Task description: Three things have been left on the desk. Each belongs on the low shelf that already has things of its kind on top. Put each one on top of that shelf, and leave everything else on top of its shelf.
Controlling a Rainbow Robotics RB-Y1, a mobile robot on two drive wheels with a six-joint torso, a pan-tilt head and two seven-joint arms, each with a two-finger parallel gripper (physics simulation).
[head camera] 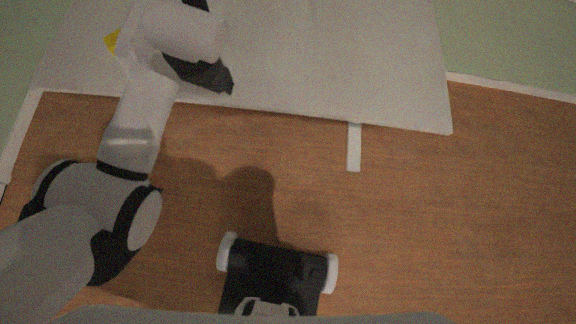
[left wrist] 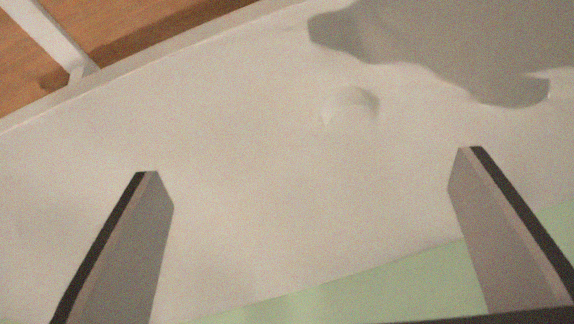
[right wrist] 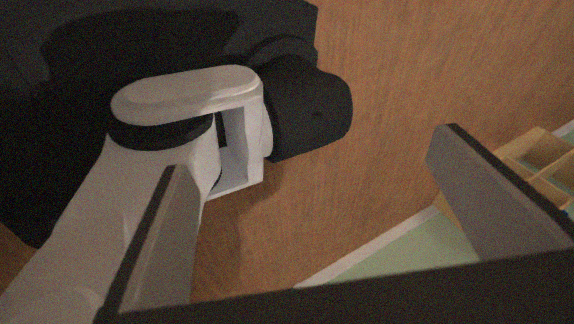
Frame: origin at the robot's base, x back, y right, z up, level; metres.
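Seen in the pictures: left gripper, between the fingertips: [head camera: 209, 83] [left wrist: 305, 178]; right gripper, between the fingertips: [right wrist: 311, 161]; robot's base, origin of its link: [head camera: 277, 260].
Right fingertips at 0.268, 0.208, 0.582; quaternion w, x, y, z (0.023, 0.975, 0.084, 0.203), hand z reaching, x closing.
Observation:
Offsets run from my right fingertips to a thing's top centre, as dx, dy, dz. Level surfaces: height alone.
A yellow block-like thing {-0.928, -0.928, +0.184} [head camera: 111, 42] lies on the pale desk {dz +0.139} [head camera: 320, 75] [left wrist: 225, 125] in the head view, partly hidden by my left arm. A small, pale, rounded thing {-0.888, -0.532, +0.163} [left wrist: 352, 107] stands on the desk in the left wrist view, beyond my fingertips and nearly the desk's colour. My left gripper [head camera: 226, 84] [left wrist: 305, 178] is open and empty above the desk. My right gripper [right wrist: 311, 161] is open and empty above the wooden floor. A third desk thing cannot be made out. Part of a pale wooden unit with open compartments [right wrist: 517, 141] shows at the right wrist view's right edge.
A bit of something blue [right wrist: 565, 213] shows by the wooden unit. A white desk leg [head camera: 354, 147] [left wrist: 42, 35] reaches over the floor {dz -0.581} [head camera: 425, 225] [right wrist: 400, 75]. My dark wheeled base [head camera: 275, 270] is in front of the desk. A green wall [head camera: 510, 35] [left wrist: 380, 285] rises behind the desk.

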